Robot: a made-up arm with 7 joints.
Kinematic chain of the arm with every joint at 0, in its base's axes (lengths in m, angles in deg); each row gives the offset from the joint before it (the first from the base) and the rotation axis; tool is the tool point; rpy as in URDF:
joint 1: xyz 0 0 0 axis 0.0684 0.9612 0.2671
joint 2: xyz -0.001 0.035 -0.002 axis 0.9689 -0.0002 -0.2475
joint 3: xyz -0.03 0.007 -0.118 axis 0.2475 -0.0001 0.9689
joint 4: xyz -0.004 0 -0.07 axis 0.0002 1 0
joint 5: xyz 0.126 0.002 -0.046 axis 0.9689 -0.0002 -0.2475
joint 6: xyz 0.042 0 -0.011 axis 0.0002 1 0
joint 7: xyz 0.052 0 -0.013 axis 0.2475 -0.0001 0.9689
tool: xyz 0 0 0 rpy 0 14.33 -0.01
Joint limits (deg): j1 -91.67..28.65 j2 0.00..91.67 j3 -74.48..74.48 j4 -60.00..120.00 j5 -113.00..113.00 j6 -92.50..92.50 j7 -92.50..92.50
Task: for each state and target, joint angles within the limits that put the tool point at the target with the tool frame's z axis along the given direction. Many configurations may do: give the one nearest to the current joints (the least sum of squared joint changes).
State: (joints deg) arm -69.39 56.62 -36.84 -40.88 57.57 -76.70 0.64
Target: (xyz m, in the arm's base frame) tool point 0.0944 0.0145 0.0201 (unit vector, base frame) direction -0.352 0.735 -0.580
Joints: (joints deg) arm -48.87 72.61 -8.55 -58.03 28.46 -71.56 0.64
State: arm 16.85 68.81 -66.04 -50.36 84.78 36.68 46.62
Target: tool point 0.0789 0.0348 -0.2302 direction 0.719 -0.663 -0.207
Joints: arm 15.42 20.70 -37.94 -22.95 74.56 86.08 46.62
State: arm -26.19 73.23 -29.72 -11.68 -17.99 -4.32 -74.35
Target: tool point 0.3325 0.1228 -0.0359 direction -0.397 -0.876 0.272
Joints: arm -55.07 64.19 -33.56 10.57 1.81 -4.57 -74.35
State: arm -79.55 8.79 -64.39 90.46 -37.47 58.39 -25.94
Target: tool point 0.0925 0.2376 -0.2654 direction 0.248 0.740 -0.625
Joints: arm -40.83 21.04 -73.47 120.00 -54.71 92.14 -25.93
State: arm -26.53 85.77 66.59 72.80 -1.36 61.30 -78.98
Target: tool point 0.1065 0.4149 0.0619 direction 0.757 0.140 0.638
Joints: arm -13.40 85.13 47.08 44.85 7.28 52.18 -78.98
